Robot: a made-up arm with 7 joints. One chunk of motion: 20 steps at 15 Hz.
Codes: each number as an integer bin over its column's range. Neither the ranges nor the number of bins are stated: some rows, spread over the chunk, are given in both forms.
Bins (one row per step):
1: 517 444 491 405 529 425 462
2: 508 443 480 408 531 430 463
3: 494 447 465 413 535 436 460
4: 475 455 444 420 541 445 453
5: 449 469 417 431 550 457 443
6: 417 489 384 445 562 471 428
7: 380 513 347 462 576 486 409
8: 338 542 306 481 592 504 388
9: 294 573 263 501 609 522 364
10: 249 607 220 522 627 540 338
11: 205 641 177 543 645 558 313
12: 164 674 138 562 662 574 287
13: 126 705 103 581 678 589 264
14: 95 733 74 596 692 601 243
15: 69 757 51 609 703 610 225
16: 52 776 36 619 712 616 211
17: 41 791 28 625 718 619 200
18: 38 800 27 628 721 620 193
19: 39 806 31 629 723 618 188
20: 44 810 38 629 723 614 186
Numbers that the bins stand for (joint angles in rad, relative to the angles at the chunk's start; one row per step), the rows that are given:
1: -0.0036 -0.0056 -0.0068 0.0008 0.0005 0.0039 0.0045
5: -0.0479 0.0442 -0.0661 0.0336 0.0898 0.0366 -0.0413
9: -0.1487 0.2514 -0.1894 0.1219 0.3408 0.1030 -0.2319
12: -0.2333 0.4526 -0.2895 0.1988 0.5663 0.1561 -0.4176
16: -0.3062 0.6558 -0.3712 0.2707 0.7790 0.1989 -0.6010
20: -0.3114 0.7235 -0.3696 0.2833 0.8258 0.1969 -0.6613
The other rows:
2: -0.0095 -0.0075 -0.0156 0.0046 0.0090 0.0090 0.0069
3: -0.0186 0.0004 -0.0276 0.0109 0.0260 0.0152 -0.0003
4: -0.0309 0.0164 -0.0444 0.0197 0.0516 0.0244 -0.0172
6: -0.0687 0.0841 -0.0925 0.0513 0.1409 0.0509 -0.0775
7: -0.0928 0.1319 -0.1221 0.0727 0.2005 0.0662 -0.1233
8: -0.1201 0.1897 -0.1550 0.0967 0.2685 0.0846 -0.1740
10: -0.1780 0.3191 -0.2238 0.1484 0.4174 0.1214 -0.2946
11: -0.2066 0.3869 -0.2583 0.1749 0.4940 0.1397 -0.3549
13: -0.2580 0.5144 -0.3175 0.2228 0.6344 0.1714 -0.4731
14: -0.2782 0.5701 -0.3407 0.2417 0.6939 0.1836 -0.5238
15: -0.2951 0.6179 -0.3592 0.2581 0.7407 0.1928 -0.5672
17: -0.3133 0.6857 -0.3776 0.2783 0.8046 0.2020 -0.6275
18: -0.3153 0.7036 -0.3784 0.2821 0.8173 0.2030 -0.6444
19: -0.3146 0.7155 -0.3752 0.2833 0.8258 0.2010 -0.6565

